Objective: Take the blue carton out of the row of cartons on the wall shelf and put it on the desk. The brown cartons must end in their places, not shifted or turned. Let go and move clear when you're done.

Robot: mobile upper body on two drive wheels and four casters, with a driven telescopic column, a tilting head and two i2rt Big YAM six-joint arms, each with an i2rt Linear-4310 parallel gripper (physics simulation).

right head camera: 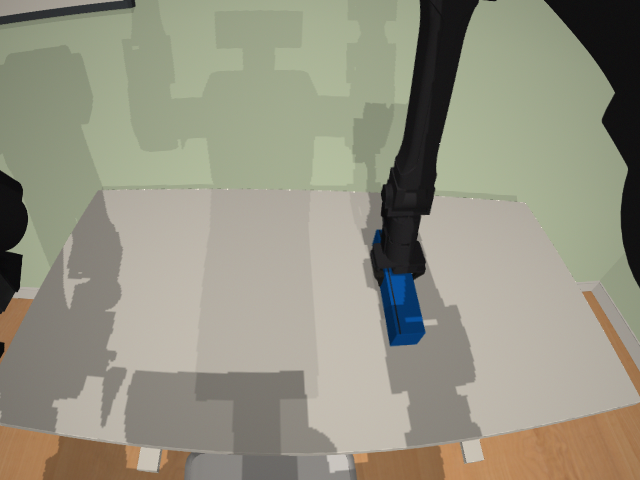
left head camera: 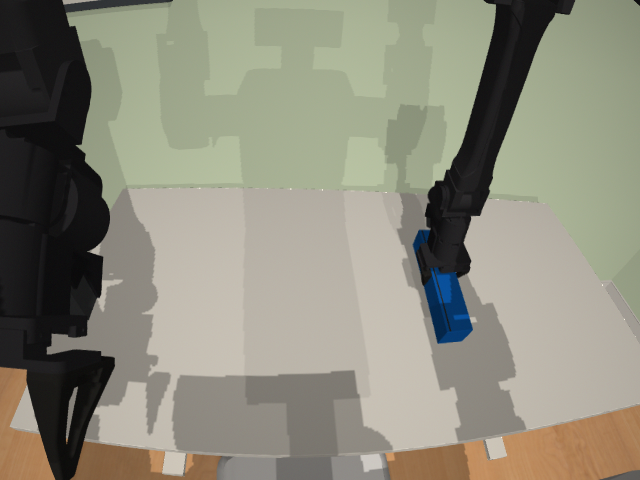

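Places are measured from the left arm's base along level axes (x ahead, y left, z up), in metres.
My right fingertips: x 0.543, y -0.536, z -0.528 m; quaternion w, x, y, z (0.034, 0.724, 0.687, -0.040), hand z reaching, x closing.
For each thing: its top centre in the pictures, then the offset to it from my right fingertips. "spot": a spot on its surface instead. Level surfaces: height alone.
- blue carton at its top centre: (right head camera: 400, 272) (left head camera: 446, 271) dx -0.019, dy +0.003, dz +0.062 m
- pale desk at its surface level: dz -0.059 m
- dark-edged panel at a spot on its surface: (left head camera: 118, 5) spot: dx +0.478, dy +0.753, dz +0.496 m
The blue carton (left head camera: 450, 310) (right head camera: 405, 304) lies lengthwise, pointing from the back towards the front, at the right part of the pale desk (left head camera: 294, 310) (right head camera: 258, 310). My right gripper (left head camera: 444, 273) (right head camera: 399, 274) is shut on it from above, one finger on each long side, nearer its back end. Whether the carton's underside touches the desk top cannot be told. My left gripper (left head camera: 46, 382) is open, at the lower left of the left head view, cut off by the picture's edge and far from the carton. The wall shelf and the brown cartons do not show in either view.
A green wall (left head camera: 294, 129) (right head camera: 258, 129) stands behind the desk's back edge. A grey rounded object (left head camera: 305, 467) (right head camera: 268, 467) stands partly under the desk's front edge. A dark-edged panel (left head camera: 118, 5) (right head camera: 67, 11) is at the upper left. Arm shadows fall across desk and wall.
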